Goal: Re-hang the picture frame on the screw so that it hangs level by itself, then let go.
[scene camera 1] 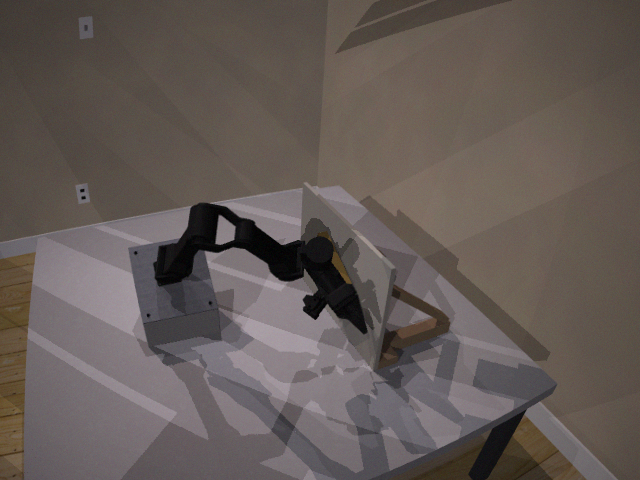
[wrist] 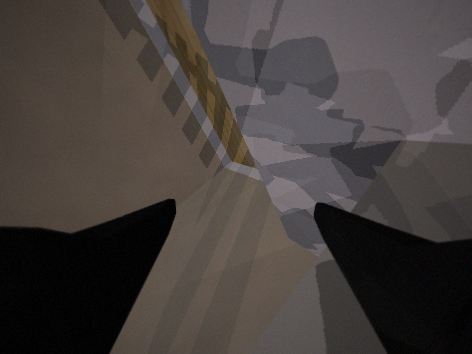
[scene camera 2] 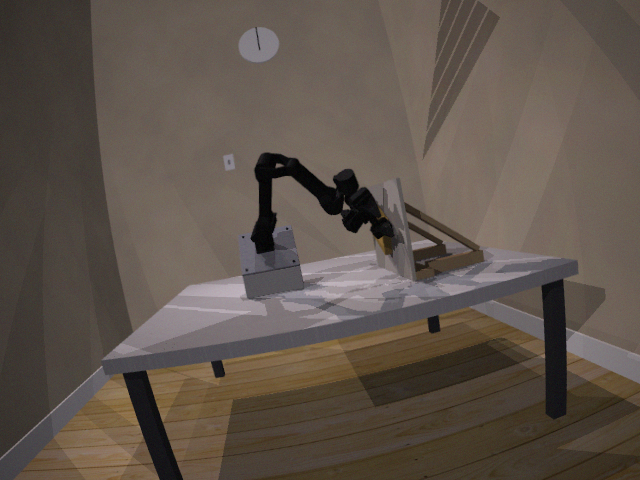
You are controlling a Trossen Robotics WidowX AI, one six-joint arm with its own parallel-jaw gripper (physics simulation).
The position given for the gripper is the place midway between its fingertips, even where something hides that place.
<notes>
The gripper (scene camera 1: 365,332) is open, holding nothing. Further things: an upright white board (scene camera 1: 372,275).
The gripper is seen too in the wrist view (wrist: 245,207) and in scene camera 2 (scene camera 2: 386,226).
</notes>
